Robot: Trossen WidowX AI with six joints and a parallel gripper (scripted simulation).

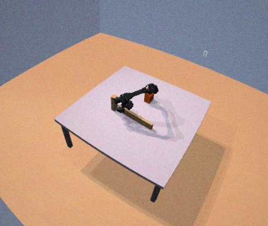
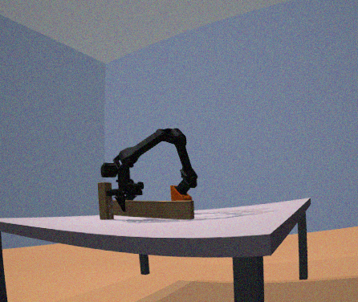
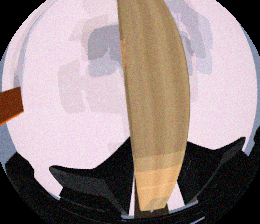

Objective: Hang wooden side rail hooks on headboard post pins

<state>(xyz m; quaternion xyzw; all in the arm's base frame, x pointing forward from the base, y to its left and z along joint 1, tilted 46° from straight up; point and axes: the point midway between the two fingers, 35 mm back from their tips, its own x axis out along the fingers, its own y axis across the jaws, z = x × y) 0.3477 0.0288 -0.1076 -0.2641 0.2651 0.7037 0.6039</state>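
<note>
Right now the headboard post is 1 cm ahead of my gripper tip, 13 cm to the right of it and 4 cm above it.
</note>
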